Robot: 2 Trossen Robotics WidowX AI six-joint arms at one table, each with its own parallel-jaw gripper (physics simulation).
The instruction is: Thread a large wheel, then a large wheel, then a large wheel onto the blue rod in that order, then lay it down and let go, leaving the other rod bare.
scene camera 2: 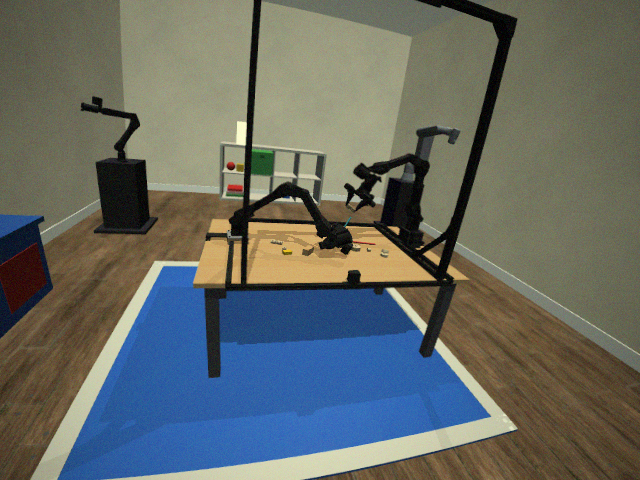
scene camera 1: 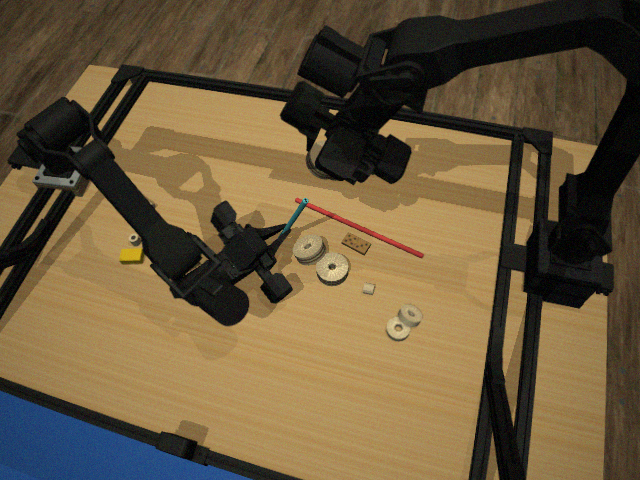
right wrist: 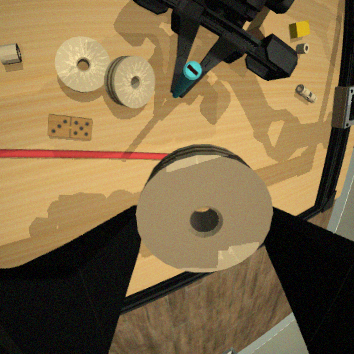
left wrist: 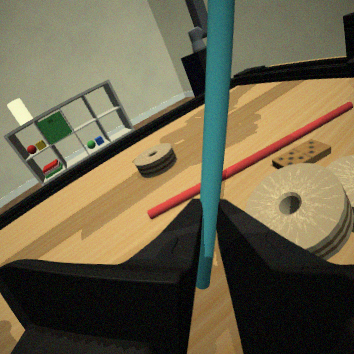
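Where they show: left gripper, between the fingertips: [scene camera 1: 288,227] [right wrist: 175,94] [left wrist: 207,206]; right gripper, between the fingertips: [scene camera 2: 350,208] [right wrist: 201,213]; left arm's base, origin of its link: [scene camera 2: 237,233]; right arm's base, origin of its link: [scene camera 2: 412,229] [scene camera 1: 570,249].
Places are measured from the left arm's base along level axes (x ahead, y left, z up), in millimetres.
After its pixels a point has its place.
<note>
My left gripper [scene camera 1: 283,231] @[x 504, y -91, z 13 mm] [left wrist: 207,206] @[x 504, y -91, z 13 mm] is shut on the blue rod [scene camera 1: 295,215] @[x 527, y -107, z 81 mm] [scene camera 2: 347,222] @[x 535, y -109, z 102 mm] [left wrist: 218,100] @[x 517, y -105, z 60 mm] [right wrist: 193,70] @[x 549, y -110, z 133 mm], which stands tilted upward and bare. My right gripper [right wrist: 201,213] @[x 569, y -48, z 159 mm] is shut on a large wheel [right wrist: 170,220] @[x 587, y -57, z 164 mm] [scene camera 2: 351,208] @[x 561, y -78, z 168 mm], held high above the table's back part, apart from the rod. In scene camera 1, wheel edges show below the right gripper; held and resting wheels are hard to tell apart. Another large wheel [left wrist: 155,161] @[x 547, y 60, z -18 mm] lies on the table. Two more large wheels [scene camera 1: 309,246] @[x 542, y -107, z -16 mm] [scene camera 1: 332,267] @[x 588, y -135, z -31 mm] [right wrist: 82,64] @[x 585, y -145, z -31 mm] [right wrist: 134,82] @[x 538, y -112, z -19 mm] lie near the left gripper. The red rod [scene camera 1: 369,230] @[x 642, y -52, z -27 mm] [left wrist: 280,147] @[x 632, y -54, z -33 mm] [right wrist: 65,154] @[x 637, y -51, z -27 mm] lies bare.
A domino [scene camera 1: 356,243] @[x 623, y -82, z -29 mm] [left wrist: 302,153] @[x 620, y -82, z -29 mm] [right wrist: 70,127] @[x 621, y -79, z -29 mm] lies between the red rod and wheels. Two small wheels [scene camera 1: 410,314] @[x 731, y -205, z -26 mm] [scene camera 1: 398,328] @[x 714, y -226, z -33 mm] and a small cylinder [scene camera 1: 368,288] @[x 656, y -171, z -19 mm] lie to the right. A yellow block [scene camera 1: 131,255] @[x 218, y -171, z -22 mm] [right wrist: 300,30] @[x 223, y -165, z -22 mm] lies by the left arm.
</note>
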